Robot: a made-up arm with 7 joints.
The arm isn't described. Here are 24 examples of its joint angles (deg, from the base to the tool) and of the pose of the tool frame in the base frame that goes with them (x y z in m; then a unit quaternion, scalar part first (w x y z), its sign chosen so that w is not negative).
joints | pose
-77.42 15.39 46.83 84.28 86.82 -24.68 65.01 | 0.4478 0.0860 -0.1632 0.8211 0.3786 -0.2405 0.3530
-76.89 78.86 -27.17 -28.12 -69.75 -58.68 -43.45 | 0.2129 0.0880 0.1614 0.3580 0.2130 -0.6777 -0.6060
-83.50 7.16 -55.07 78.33 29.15 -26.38 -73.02 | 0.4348 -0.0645 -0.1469 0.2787 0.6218 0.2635 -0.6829
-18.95 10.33 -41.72 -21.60 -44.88 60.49 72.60 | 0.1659 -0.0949 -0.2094 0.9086 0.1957 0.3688 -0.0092
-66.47 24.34 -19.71 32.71 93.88 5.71 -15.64 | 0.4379 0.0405 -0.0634 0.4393 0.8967 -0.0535 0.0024
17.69 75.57 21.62 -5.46 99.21 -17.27 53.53 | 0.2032 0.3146 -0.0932 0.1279 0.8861 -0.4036 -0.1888
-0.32 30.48 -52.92 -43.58 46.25 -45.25 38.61 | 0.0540 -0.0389 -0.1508 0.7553 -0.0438 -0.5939 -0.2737
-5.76 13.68 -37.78 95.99 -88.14 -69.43 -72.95 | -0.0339 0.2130 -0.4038 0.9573 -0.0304 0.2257 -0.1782
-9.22 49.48 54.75 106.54 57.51 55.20 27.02 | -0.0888 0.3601 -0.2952 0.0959 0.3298 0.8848 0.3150
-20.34 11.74 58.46 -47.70 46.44 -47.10 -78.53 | 0.1288 0.1913 -0.0176 0.5358 0.8380 0.0637 -0.0819
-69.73 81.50 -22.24 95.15 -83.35 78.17 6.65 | 0.1953 0.4367 -0.0371 0.6637 -0.4667 0.4510 0.3719
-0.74 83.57 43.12 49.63 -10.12 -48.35 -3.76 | 0.1476 0.4502 0.0592 0.7491 0.5966 -0.1884 0.2178
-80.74 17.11 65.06 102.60 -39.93 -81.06 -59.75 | 0.3959 0.1152 -0.1756 0.8525 -0.2318 -0.4416 0.1566
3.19 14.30 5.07 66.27 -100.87 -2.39 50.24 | -0.0328 0.1926 -0.4436 0.2518 -0.3128 0.5130 0.7586
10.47 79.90 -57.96 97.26 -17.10 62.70 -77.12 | -0.0725 0.4847 0.0027 0.0867 -0.0746 0.8434 0.5250
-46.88 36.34 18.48 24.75 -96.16 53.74 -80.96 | 0.3659 0.2118 -0.0882 0.4536 -0.5056 -0.2129 -0.7024
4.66 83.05 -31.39 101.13 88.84 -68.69 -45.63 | -0.0808 0.4758 -0.0490 0.0725 0.0111 -0.7984 0.5977
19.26 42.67 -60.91 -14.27 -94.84 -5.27 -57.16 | -0.0443 0.0302 -0.3087 0.5116 -0.7264 0.2587 -0.3791
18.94 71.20 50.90 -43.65 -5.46 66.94 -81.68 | 0.1618 0.2492 0.0358 0.7824 0.3049 0.4725 -0.2676
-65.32 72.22 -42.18 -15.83 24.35 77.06 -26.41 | 0.3298 0.1497 0.0283 0.7074 0.6468 0.2278 0.1714
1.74 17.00 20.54 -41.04 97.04 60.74 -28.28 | 0.1383 0.2023 -0.0976 0.5873 0.5560 0.3027 0.5043
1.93 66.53 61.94 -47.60 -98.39 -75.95 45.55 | 0.0686 0.2184 0.1160 0.4852 -0.5215 -0.7019 0.0053
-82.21 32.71 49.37 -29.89 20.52 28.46 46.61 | 0.1657 0.2409 0.1752 0.4549 -0.1940 -0.5107 0.7033
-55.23 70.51 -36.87 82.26 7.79 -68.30 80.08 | 0.2746 0.3926 -0.0832 0.6609 0.4756 -0.4374 0.3817
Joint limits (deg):
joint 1: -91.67..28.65
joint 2: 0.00..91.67
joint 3: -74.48..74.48
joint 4: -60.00..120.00
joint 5: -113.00..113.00
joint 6: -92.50..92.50
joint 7: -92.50..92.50
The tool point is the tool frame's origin. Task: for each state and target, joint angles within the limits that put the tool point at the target. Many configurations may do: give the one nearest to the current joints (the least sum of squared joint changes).
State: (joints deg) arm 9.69 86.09 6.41 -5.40 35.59 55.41 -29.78
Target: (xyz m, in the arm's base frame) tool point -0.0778 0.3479 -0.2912
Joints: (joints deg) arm 28.65 51.64 -18.13 27.99 26.51 61.73 -29.78
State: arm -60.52 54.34 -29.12 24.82 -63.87 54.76 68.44
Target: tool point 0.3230 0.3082 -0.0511
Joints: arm -50.76 77.77 -26.29 24.83 -64.26 61.55 68.44
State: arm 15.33 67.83 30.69 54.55 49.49 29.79 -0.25
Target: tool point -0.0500 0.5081 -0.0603
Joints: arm 28.19 70.87 36.42 60.40 50.20 36.38 -0.25
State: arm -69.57 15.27 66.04 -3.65 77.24 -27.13 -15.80
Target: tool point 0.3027 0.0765 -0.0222
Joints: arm -45.47 0.00 24.39 -18.89 75.84 -42.33 -15.80
